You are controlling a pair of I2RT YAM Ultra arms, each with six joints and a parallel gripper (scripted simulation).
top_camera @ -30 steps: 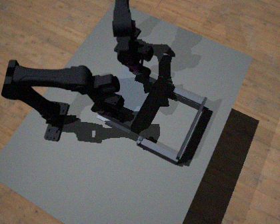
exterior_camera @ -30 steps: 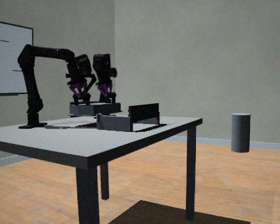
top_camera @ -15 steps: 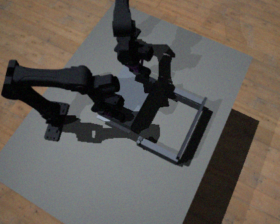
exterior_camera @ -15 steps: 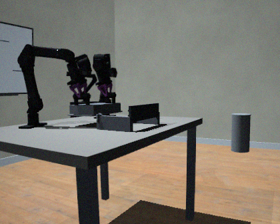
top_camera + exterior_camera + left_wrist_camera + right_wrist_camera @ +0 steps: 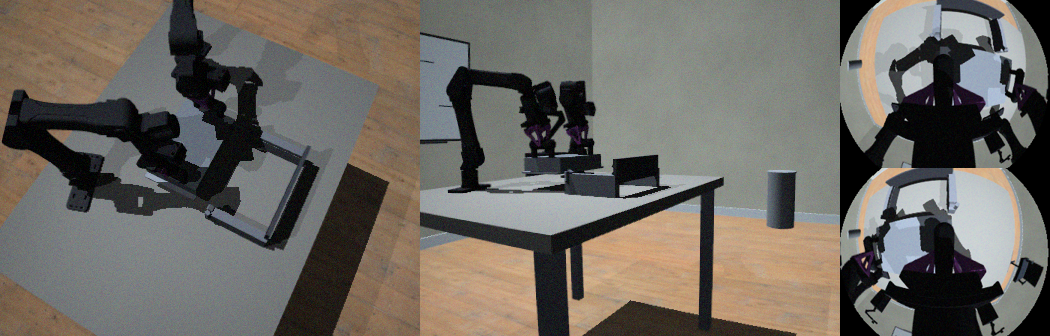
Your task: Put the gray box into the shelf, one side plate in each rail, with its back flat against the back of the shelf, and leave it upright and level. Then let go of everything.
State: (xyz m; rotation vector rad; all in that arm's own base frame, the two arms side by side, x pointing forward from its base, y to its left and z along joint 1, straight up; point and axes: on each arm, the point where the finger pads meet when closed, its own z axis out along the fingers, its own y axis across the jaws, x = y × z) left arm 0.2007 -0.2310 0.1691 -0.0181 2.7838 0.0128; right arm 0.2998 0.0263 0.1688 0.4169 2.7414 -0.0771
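Right now my right hand is 12 cm to the right of the gray box, 5 cm above it and 2 cm past it.
My left gripper is now 120 mm to the left of the gray box, 50 mm above it and 20 mm short of it.
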